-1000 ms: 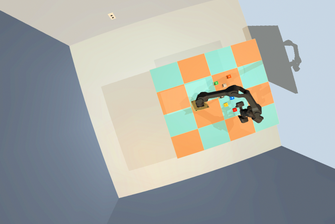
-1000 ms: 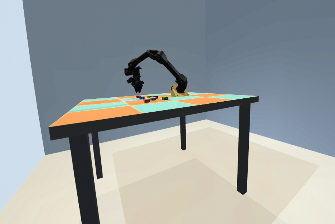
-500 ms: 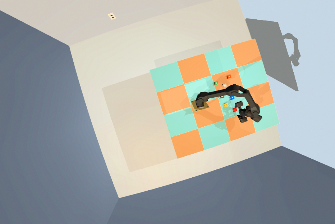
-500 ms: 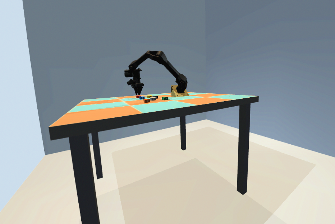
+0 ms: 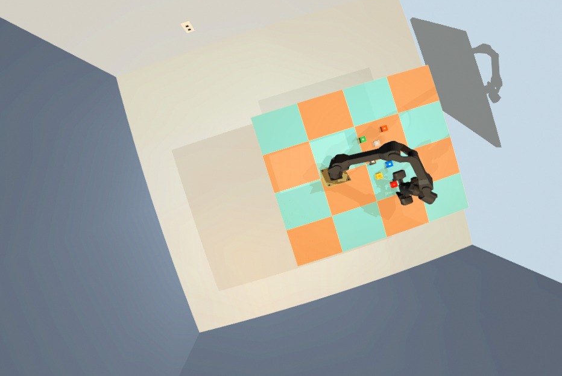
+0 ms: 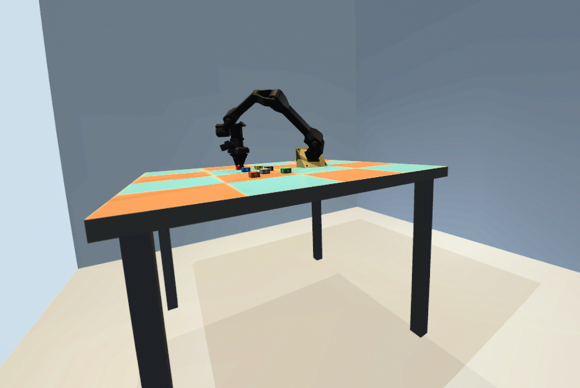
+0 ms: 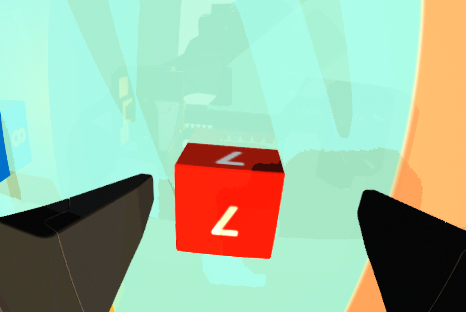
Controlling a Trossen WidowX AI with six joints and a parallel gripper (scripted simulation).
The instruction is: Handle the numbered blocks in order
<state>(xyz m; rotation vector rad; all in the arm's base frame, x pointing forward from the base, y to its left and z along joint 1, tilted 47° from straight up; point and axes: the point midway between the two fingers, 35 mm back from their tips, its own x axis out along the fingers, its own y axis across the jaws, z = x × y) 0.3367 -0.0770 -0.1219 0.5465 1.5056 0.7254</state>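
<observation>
Right now my gripper tip is 10 mm to the right of the red block. Round my gripper tip: dark grey block (170 mm to the left, 100 mm behind); then blue block (130 mm to the left, 10 mm behind); then yellow block (80 mm to the left, 80 mm behind).
</observation>
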